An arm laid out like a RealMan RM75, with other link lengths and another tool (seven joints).
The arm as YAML. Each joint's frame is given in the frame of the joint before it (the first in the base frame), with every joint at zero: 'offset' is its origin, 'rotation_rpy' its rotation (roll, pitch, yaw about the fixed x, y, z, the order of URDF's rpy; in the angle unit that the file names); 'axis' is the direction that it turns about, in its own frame. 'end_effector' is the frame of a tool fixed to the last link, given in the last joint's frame.
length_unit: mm
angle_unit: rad
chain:
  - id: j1
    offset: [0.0, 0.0, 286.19]
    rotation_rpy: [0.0, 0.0, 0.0]
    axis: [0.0, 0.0, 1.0]
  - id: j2
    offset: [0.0, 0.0, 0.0]
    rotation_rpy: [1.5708, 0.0, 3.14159]
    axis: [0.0, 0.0, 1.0]
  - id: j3
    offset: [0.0, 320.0, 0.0]
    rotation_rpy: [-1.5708, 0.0, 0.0]
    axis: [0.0, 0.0, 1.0]
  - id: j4
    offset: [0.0, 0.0, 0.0]
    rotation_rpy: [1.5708, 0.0, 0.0]
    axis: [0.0, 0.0, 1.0]
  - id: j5
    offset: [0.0, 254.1, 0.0]
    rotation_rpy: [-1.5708, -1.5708, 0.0]
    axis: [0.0, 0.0, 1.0]
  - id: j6
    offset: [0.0, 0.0, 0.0]
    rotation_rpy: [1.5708, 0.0, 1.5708]
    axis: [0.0, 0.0, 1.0]
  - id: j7
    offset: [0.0, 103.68, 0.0]
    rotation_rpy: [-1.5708, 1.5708, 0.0]
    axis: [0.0, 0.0, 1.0]
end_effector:
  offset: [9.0, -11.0, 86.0]
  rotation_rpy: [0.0, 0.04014, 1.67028]
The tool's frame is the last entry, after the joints.
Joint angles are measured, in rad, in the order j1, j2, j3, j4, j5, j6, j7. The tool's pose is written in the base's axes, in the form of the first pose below.
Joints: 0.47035 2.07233 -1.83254 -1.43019 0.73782 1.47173 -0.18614
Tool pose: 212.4 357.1 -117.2 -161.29 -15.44 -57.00
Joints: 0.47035 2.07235 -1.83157 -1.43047 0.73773 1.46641 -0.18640
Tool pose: 211.8 358.2 -117.1 -161.29 -15.10 -56.90
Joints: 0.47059 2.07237 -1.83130 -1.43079 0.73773 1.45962 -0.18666
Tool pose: 211.0 359.5 -117.2 -161.29 -14.72 -56.73
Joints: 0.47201 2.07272 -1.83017 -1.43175 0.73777 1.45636 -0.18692
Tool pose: 209.8 360.5 -117.1 -161.32 -14.46 -56.56
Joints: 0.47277 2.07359 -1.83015 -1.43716 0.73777 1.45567 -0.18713
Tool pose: 207.4 360.8 -117.0 -161.44 -14.27 -56.20
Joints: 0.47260 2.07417 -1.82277 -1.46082 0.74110 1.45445 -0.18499
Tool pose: 199.6 363.0 -113.8 -161.86 -13.10 -55.31
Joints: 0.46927 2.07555 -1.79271 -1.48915 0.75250 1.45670 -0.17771
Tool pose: 190.9 367.9 -105.9 -162.59 -10.72 -55.39
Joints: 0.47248 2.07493 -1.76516 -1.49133 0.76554 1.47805 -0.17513
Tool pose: 190.2 369.8 -100.2 -163.15 -10.34 -56.43
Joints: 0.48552 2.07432 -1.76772 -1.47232 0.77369 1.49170 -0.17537
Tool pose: 191.3 368.3 -102.8 -163.45 -11.72 -56.81
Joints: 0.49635 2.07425 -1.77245 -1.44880 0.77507 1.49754 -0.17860
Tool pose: 194.5 367.6 -106.0 -163.36 -12.98 -57.17
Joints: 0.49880 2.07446 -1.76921 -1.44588 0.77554 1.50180 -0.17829
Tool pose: 194.8 367.9 -105.7 -163.36 -13.13 -57.36
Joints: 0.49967 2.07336 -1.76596 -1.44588 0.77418 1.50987 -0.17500
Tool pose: 195.9 367.8 -104.4 -163.18 -13.36 -57.74
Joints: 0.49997 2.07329 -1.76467 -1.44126 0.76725 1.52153 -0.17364
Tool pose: 199.3 366.7 -103.8 -162.72 -14.07 -58.28
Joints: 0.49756 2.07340 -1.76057 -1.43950 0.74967 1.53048 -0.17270
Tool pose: 204.2 367.1 -101.9 -161.67 -14.46 -58.85
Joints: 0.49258 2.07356 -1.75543 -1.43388 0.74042 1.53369 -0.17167
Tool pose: 209.4 367.2 -100.7 -161.07 -14.54 -59.70
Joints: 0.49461 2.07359 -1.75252 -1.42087 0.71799 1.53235 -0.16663
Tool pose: 215.8 369.8 -99.8 -159.59 -14.67 -60.63
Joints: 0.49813 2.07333 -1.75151 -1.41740 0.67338 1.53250 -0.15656
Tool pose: 222.3 374.7 -96.3 -156.85 -14.65 -61.26
